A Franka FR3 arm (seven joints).
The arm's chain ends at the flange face. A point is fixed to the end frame.
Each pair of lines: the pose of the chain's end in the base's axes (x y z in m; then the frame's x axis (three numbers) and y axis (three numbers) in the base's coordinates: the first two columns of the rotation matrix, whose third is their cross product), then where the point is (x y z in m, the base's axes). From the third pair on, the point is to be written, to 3 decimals.
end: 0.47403 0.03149 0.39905 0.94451 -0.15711 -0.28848 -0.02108 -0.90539 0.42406
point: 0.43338 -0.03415 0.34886
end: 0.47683 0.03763 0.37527 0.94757 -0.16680 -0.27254 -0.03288 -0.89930 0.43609
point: 0.43650 -0.02845 0.32540
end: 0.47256 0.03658 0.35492 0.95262 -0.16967 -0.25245 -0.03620 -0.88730 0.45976
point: 0.433 -0.031 0.306
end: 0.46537 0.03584 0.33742 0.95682 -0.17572 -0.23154 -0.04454 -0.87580 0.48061
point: 0.427 -0.033 0.290
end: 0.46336 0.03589 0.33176 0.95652 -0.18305 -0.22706 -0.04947 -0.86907 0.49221
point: 0.425 -0.033 0.285
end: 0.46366 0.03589 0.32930 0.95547 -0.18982 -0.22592 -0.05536 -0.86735 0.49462
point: 0.425 -0.033 0.283
